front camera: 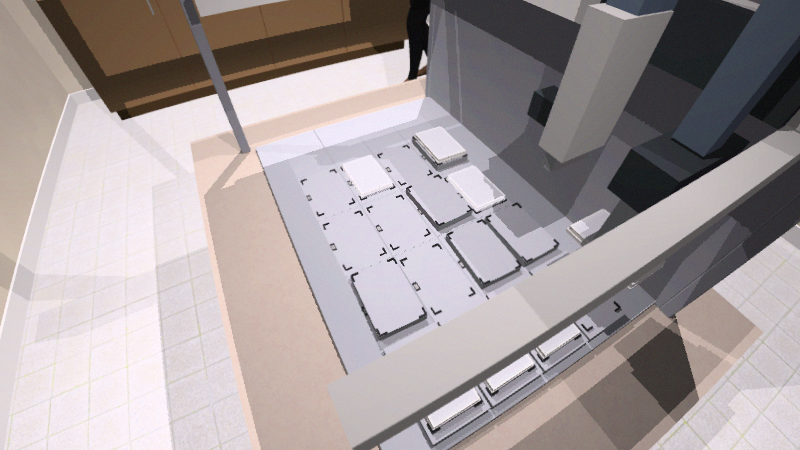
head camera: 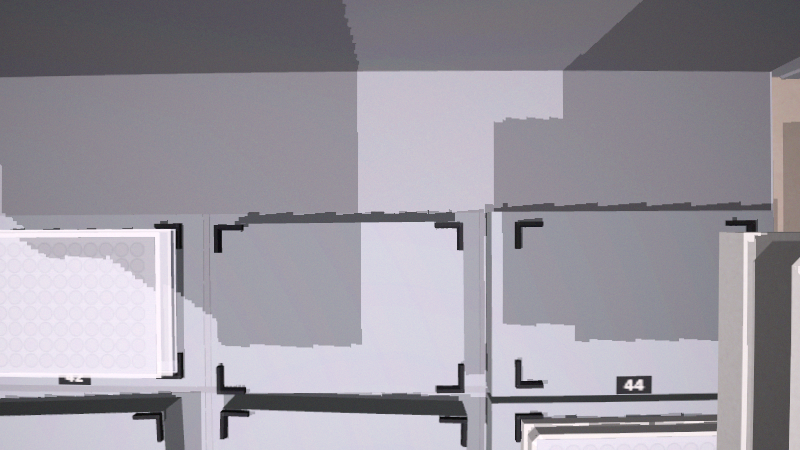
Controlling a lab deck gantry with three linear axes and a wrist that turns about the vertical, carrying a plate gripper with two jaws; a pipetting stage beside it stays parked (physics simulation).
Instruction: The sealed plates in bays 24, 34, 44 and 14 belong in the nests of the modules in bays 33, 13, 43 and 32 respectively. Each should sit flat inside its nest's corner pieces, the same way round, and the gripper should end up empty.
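Places are measured from the robot's base along level axes (x ahead, y left, z up), in centimetres.
Pixels of known places: robot's base, origin of its link: [front camera: 302, 181].
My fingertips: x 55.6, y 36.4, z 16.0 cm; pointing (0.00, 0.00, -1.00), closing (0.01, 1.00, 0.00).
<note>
Ahead of a thing's pixels: the offset from my fingertips to its top centre. "pt": to the spot under its first point.
My gripper [front camera: 618, 245] is shut on a white sealed plate {dx +0.0, dy +0.0, dz +0.7 cm} [front camera: 587, 225] [head camera: 733, 335], raised above the right front deck; the jaws are hidden by the front beam. Bay 44 {pt dx +7.1, dy +0.2, dz -14.5 cm} [front camera: 606, 320] [head camera: 604, 358] is bare. The bay 34 plate {dx +0.0, dy -10.7, dz -13.1 cm} [front camera: 559, 341] [head camera: 632, 440], bay 24 plate {dx +0.0, dy -21.4, dz -13.1 cm} [front camera: 510, 373] and bay 14 plate {dx +0.0, dy -32.1, dz -13.1 cm} [front camera: 453, 408] rest along the front edge. Empty module nests are in bay 33 {dx -16.3, dy -10.5, dz -13.8 cm} [front camera: 483, 251] [head camera: 346, 433], bay 13 {pt dx -16.1, dy -32.1, dz -14.1 cm} [front camera: 388, 296], bay 43 {dx -16.4, dy -0.1, dz -13.8 cm} [front camera: 528, 237] [head camera: 413, 291] and bay 32 {pt dx -32.8, dy -10.5, dz -14.1 cm} [front camera: 439, 198] [head camera: 83, 433].
Other white plates sit in bay 42 {pt dx -32.2, dy -0.5, dz -14.6 cm} [front camera: 475, 187] [head camera: 78, 307], bay 41 {pt dx -48.3, dy -0.3, dz -12.7 cm} [front camera: 440, 144] and bay 21 {pt dx -48.1, dy -21.4, dz -14.5 cm} [front camera: 368, 175]. The pale parked pipetting stage [front camera: 598, 83] hangs left of the gripper's post [front camera: 732, 78]. A long beam [front camera: 503, 335] crosses the front; a dark wall stands behind the deck.
</note>
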